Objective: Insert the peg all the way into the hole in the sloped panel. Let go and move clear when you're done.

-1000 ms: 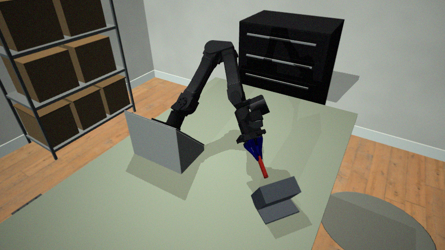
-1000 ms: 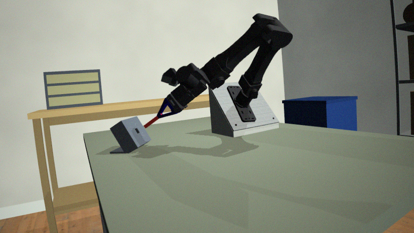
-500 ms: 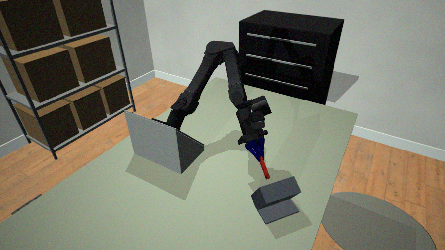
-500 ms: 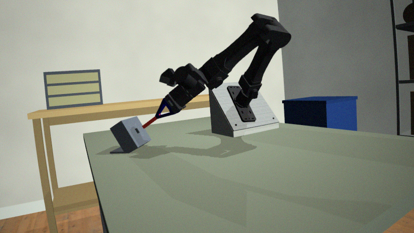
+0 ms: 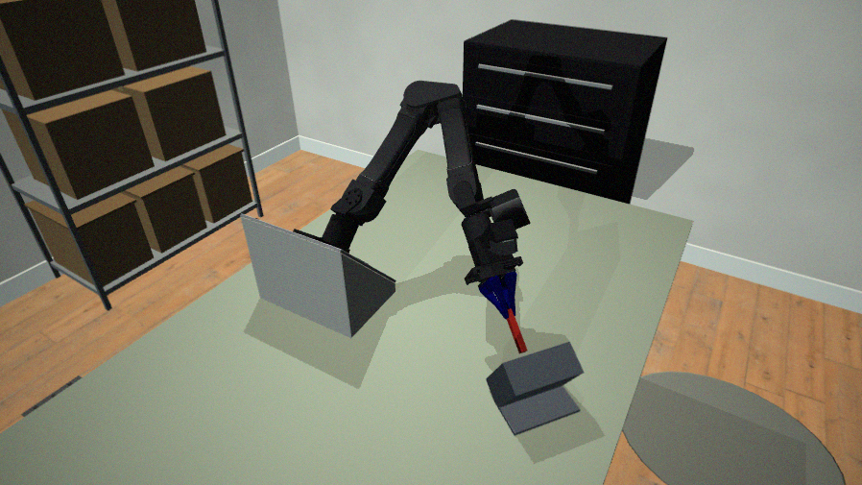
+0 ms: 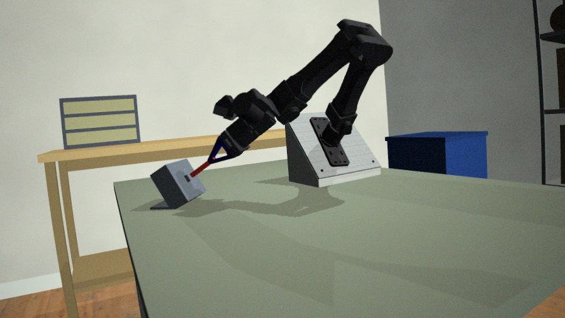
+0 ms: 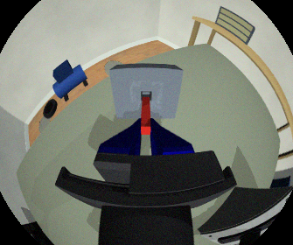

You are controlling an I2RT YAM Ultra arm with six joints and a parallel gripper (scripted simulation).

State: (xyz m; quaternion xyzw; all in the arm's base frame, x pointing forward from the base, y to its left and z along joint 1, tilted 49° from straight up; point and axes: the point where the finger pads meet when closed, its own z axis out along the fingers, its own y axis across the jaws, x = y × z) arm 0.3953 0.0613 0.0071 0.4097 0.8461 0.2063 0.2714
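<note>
Now: hand 20 mm to the left of the peg, 20 mm short of it and 20 mm above it.
</note>
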